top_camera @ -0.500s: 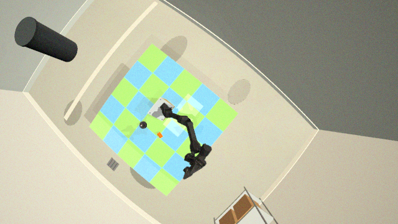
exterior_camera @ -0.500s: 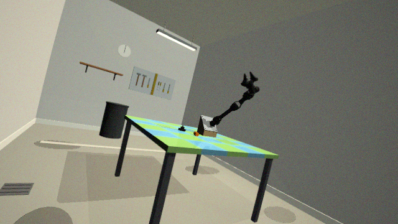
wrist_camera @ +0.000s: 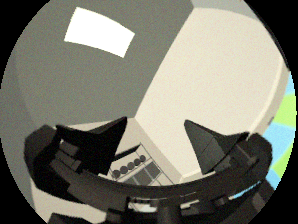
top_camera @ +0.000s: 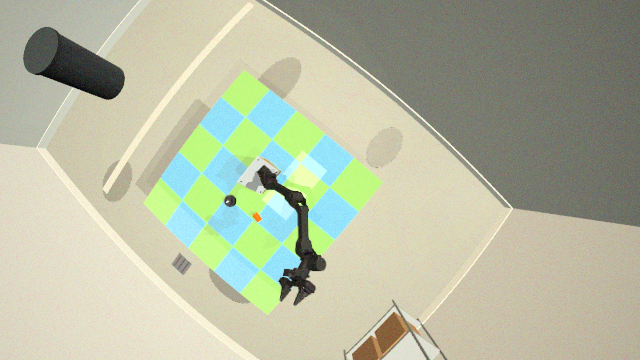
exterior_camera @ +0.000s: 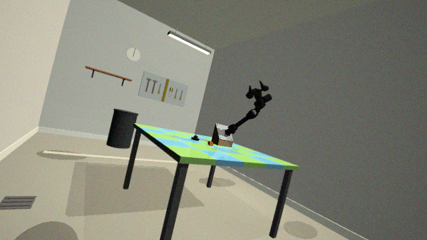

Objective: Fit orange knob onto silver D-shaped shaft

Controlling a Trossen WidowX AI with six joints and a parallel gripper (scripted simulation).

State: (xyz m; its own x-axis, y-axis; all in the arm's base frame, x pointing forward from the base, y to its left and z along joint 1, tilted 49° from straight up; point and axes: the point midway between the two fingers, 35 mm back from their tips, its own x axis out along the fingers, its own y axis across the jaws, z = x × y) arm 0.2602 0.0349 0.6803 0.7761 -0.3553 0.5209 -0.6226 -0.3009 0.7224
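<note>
Now: the orange knob 590 mm below my gripper tip, 370 mm to the right of it and 40 mm ahead of it. The rest, counted from my gripper tip: dark pedestal: 600 mm to the right, 580 mm below, 100 mm ahead.
</note>
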